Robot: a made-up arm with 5 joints. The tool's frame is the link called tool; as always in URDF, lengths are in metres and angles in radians.
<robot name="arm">
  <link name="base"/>
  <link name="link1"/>
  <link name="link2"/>
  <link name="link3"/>
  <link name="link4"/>
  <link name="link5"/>
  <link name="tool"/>
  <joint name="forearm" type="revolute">
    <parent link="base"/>
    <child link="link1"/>
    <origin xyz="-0.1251 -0.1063 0.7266" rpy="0 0 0"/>
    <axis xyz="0 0 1"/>
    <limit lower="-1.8" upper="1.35"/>
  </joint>
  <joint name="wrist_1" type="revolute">
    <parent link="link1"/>
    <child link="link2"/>
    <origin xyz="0.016 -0.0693 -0.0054" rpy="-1.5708 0 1.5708"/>
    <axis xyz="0 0 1"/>
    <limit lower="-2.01" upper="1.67"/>
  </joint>
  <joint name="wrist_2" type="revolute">
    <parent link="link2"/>
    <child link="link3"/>
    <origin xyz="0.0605 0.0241 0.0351" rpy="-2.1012 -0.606 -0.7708"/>
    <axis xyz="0 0 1"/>
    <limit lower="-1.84" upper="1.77"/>
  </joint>
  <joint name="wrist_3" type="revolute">
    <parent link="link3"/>
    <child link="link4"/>
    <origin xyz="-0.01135 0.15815 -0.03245" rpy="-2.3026 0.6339 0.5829"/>
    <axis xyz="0 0 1"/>
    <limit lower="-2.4" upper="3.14"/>
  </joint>
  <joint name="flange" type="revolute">
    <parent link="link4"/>
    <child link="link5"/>
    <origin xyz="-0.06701 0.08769 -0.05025" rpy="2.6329 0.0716 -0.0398"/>
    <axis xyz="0 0 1"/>
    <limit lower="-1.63" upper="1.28"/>
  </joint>
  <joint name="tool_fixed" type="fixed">
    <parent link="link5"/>
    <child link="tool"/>
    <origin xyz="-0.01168 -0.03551 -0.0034" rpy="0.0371 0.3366 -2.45"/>
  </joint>
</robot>
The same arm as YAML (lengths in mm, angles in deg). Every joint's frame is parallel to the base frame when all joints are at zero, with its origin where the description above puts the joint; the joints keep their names.
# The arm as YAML. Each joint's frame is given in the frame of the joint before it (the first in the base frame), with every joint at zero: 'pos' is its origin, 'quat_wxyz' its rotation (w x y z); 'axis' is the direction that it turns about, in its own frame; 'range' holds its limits. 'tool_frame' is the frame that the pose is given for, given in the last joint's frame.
length_unit: mm
angle_unit: deg
joints:
  - joint: forearm
    pos: [-125.1, -106.3, 726.6]
    quat_wxyz: [1.0, 0.0, 0.0, 0.0]
    axis: [0.0, 0.0, 1.0]
    range: [-103.13, 77.35]
  - joint: wrist_1
    pos: [16.0, -69.3, -5.4]
    quat_wxyz: [1.0, 0.0, 0.0, 0.0]
    axis: [-1.0, 0.0, 0.0]
    range: [-115.16, 95.68]
  - joint: wrist_2
    pos: [-35.1, 60.5, -24.1]
    quat_wxyz: [1.0, 0.0, 0.0, 0.0]
    axis: [0.415801, 0.807703, -0.418001]
    range: [-105.42, 101.41]
  - joint: wrist_3
    pos: [105.1, -32.9, 118.6]
    quat_wxyz: [1.0, 0.0, 0.0, 0.0]
    axis: [0.483516, -0.87113, 0.085703]
    range: [-137.51, 179.91]
  - joint: flange
    pos: [-74.8, 6.8, -95.2]
    quat_wxyz: [1.0, 0.0, 0.0, 0.0]
    axis: [0.0, 1.0, -0.0001]
    range: [-93.39, 73.34]
tool_frame:
  pos: [-30.0, -3.4, -22.3]
  quat_wxyz: [0.305175, -0.486023, 0.651439, 0.496262]

